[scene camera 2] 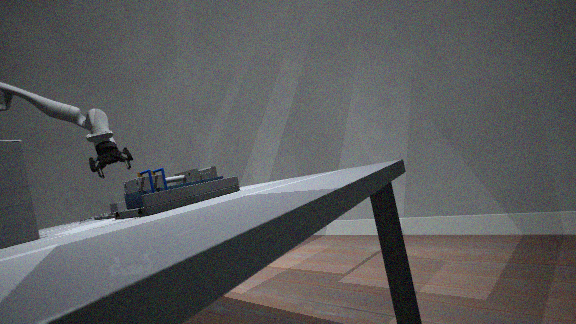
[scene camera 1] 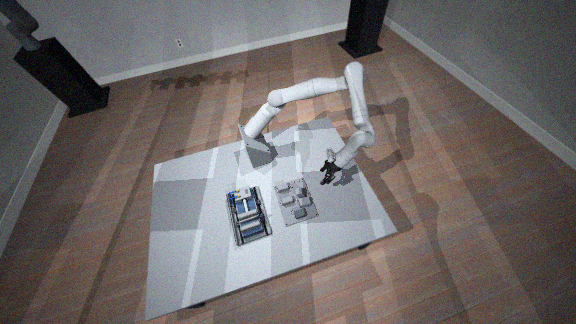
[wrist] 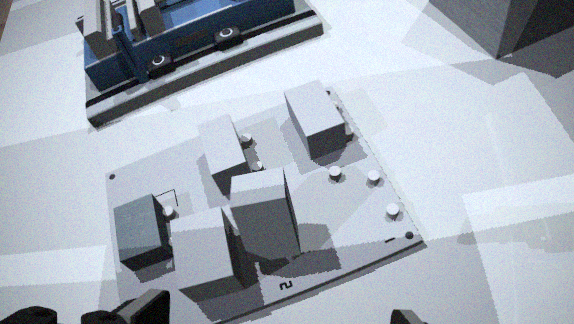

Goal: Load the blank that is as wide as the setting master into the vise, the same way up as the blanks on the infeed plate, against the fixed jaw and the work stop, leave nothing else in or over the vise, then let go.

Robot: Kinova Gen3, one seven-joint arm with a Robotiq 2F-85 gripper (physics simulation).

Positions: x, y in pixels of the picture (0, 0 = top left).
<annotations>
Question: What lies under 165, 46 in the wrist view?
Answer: A blue vise bed.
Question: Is the gripper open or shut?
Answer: Open.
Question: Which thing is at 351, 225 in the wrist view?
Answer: An infeed plate.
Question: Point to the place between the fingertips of the gripper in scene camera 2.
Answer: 116, 172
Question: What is the gripper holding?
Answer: Nothing.
</annotations>
